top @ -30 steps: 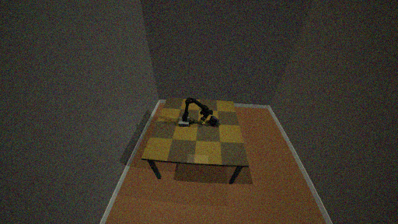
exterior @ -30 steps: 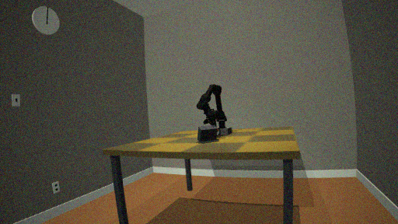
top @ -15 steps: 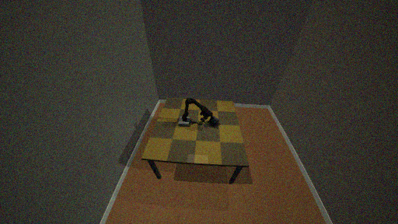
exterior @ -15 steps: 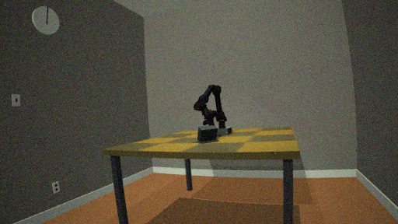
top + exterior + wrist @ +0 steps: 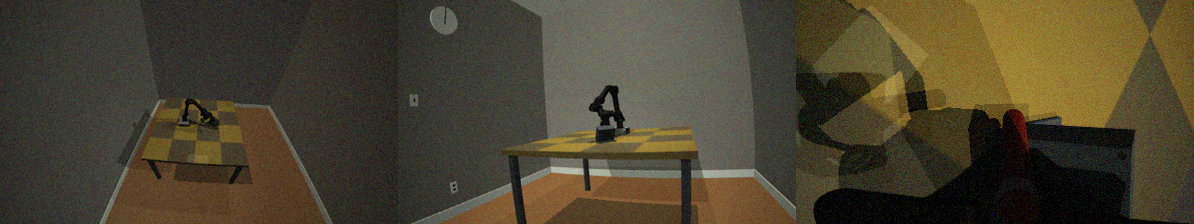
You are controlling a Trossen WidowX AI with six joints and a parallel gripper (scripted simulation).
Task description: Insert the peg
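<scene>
The dark grey sloped panel is 10 cm ahead of my gripper tip, 4 cm below it and 2 cm to the right of it. Also, from my gripper tip: round red peg (1 cm to the right, 1 cm behind, 1 cm above).
</scene>
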